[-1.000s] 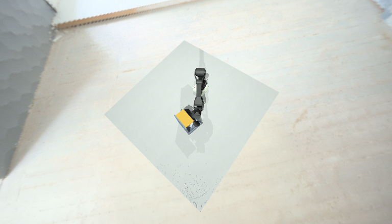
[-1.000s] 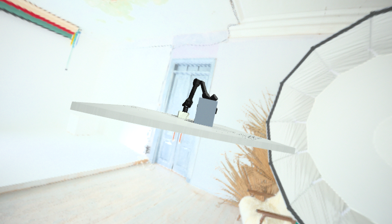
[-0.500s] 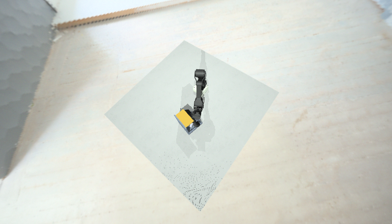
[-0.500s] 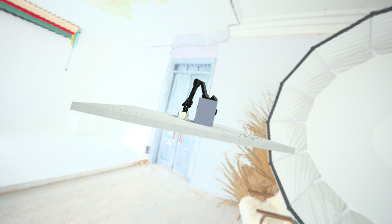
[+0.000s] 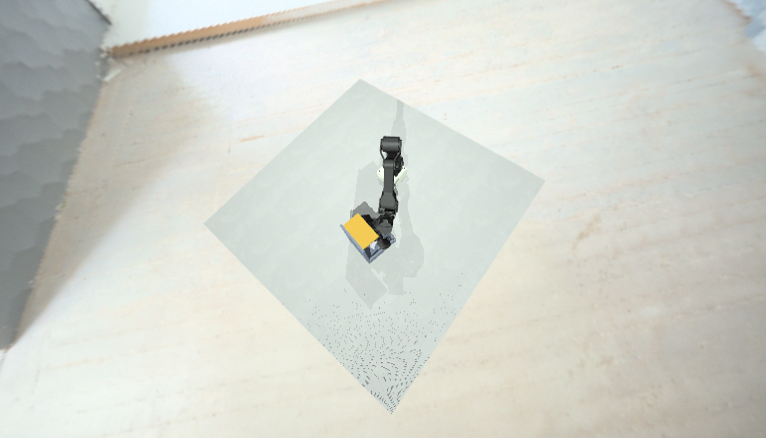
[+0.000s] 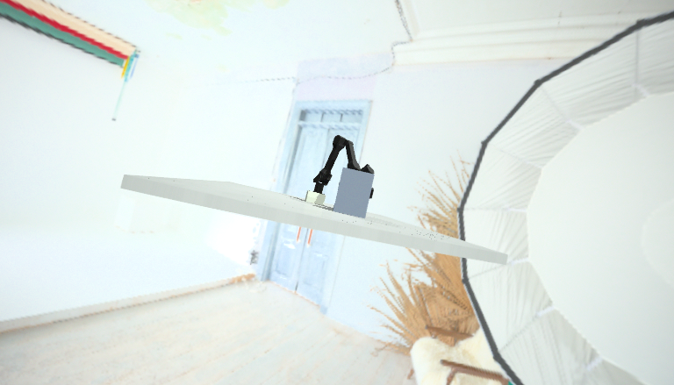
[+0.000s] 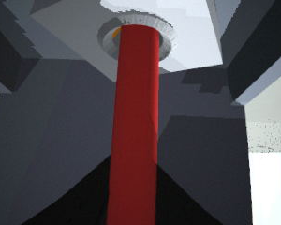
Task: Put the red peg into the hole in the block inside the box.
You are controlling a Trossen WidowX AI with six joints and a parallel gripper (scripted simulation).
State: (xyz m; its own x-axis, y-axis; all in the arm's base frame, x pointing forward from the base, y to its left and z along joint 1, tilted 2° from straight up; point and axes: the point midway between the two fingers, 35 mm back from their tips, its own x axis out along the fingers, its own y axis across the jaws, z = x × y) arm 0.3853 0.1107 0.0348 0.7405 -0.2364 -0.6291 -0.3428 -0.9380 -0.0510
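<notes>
Right now the red peg is 30 mm behind my gripper tip, 10 mm to the left of it and 10 mm below it. From my gripper tip the other things lie so: orange roof 10 mm behind, 10 mm to the right, 140 mm above; dark box wall 30 mm ahead, 20 mm to the right, 40 mm above.
</notes>
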